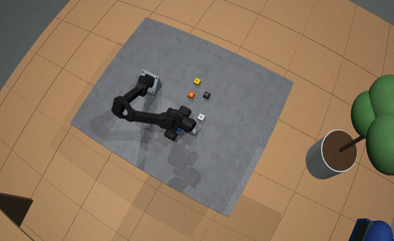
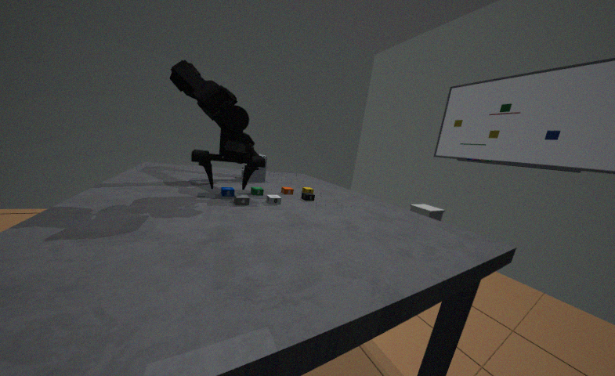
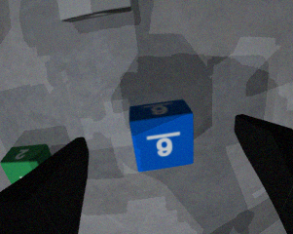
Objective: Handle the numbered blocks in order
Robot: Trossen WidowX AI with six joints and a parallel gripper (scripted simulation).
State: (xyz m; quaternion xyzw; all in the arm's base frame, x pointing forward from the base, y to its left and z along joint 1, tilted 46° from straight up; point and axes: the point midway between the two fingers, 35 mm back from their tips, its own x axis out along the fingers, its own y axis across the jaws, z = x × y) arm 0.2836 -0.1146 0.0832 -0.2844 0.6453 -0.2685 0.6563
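Right now the blue block is 10 mm behind my gripper tip and 10 mm below it. Round my gripper tip: green block marked 2 (30 mm behind, 90 mm to the left, 10 mm below); then grey block marked 4 (80 mm ahead, 30 mm to the left, 10 mm below); then white block marked 0 (70 mm ahead, 110 mm to the left, 10 mm below).
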